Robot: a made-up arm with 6 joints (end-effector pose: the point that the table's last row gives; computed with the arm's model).
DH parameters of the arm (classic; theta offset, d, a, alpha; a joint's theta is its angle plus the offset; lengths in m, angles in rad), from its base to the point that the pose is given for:
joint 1: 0 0.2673 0 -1.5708
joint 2: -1.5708 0 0.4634 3.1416
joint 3: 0 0 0 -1.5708
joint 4: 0 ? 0 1.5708
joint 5: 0 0.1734 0 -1.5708
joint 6: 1.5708 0 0 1.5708
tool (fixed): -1.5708 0 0 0
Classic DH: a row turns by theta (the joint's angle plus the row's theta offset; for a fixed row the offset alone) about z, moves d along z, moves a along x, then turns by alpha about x.
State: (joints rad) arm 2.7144 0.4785 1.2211 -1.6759 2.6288 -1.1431
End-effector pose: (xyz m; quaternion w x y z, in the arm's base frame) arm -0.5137 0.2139 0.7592 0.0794 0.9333 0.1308 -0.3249
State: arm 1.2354 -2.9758 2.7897 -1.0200 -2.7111 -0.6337
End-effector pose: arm 0.1243 0.0808 -0.4701 0.1678 0.3952 -0.9015 -0.0538
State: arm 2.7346 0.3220 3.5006 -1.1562 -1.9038 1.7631
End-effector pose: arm 0.1801 -0.0016 0.8541 0.2006 0.3808 -0.9017 0.0404
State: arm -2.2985 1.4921 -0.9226 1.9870 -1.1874 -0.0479
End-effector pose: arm -0.1724 -0.2990 -0.0188 0.3843 0.2138 0.8497 0.2908
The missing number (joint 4, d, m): -0.307
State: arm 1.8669 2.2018 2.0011 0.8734 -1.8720 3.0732
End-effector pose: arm -0.0982 0.7035 0.0630 0.7770 0.5537 0.1761 -0.2422
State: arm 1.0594 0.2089 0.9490 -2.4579 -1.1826 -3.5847
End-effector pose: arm 0.0769 0.4117 0.8468 0.3940 0.1996 -0.7377 0.5106
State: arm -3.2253 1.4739 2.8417 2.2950 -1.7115 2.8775
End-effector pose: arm -0.4041 -0.0814 0.6390 0.0514 -0.9288 -0.3664 0.0230
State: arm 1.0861 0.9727 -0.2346 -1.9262 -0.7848 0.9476
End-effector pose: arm 0.1051 0.3291 0.1835 0.5162 0.2293 0.7283 0.3881
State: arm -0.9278 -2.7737 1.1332 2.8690 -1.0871 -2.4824
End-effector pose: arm -0.0796 0.3848 -0.4114 0.6932 0.0238 0.6665 -0.2733
